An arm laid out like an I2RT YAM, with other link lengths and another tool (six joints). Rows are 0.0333 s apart.
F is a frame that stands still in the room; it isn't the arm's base.
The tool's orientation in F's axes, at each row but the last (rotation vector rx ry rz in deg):
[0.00 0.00 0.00]
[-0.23 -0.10 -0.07]
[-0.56 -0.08 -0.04]
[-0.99 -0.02 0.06]
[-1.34 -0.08 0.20]
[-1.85 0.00 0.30]
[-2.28 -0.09 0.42]
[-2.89 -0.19 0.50]
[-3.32 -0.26 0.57]
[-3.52 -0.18 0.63]
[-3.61 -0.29 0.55]
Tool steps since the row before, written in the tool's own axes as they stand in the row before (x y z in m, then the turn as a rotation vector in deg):
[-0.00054 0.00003 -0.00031 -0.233 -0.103 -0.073]
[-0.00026 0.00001 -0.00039 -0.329 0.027 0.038]
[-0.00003 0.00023 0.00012 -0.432 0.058 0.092]
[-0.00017 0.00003 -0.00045 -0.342 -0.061 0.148]
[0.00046 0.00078 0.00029 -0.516 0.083 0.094]
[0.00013 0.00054 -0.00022 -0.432 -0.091 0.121]
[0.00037 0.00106 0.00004 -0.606 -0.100 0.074]
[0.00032 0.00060 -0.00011 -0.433 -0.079 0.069]
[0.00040 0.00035 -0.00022 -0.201 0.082 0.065]
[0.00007 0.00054 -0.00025 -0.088 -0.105 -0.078]
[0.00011 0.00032 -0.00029 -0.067 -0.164 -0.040]
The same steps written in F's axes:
[-0.00054 0.00003 -0.00031 -0.233 -0.103 -0.073]
[-0.00026 0.00001 -0.00039 -0.329 0.028 0.037]
[-0.00003 0.00023 0.00012 -0.432 0.059 0.091]
[-0.00017 0.00002 -0.00045 -0.342 -0.059 0.149]
[0.00046 0.00079 0.00027 -0.516 0.083 0.091]
[0.00013 0.00053 -0.00024 -0.432 -0.089 0.124]
[0.00036 0.00106 0.00000 -0.605 -0.101 0.077]
[0.00032 0.00060 -0.00014 -0.433 -0.079 0.072]
[0.00040 0.00034 -0.00024 -0.202 0.084 0.059]
[0.00006 0.00052 -0.00028 -0.087 -0.111 -0.072]
[0.00011 0.00030 -0.00031 -0.065 -0.167 -0.030]

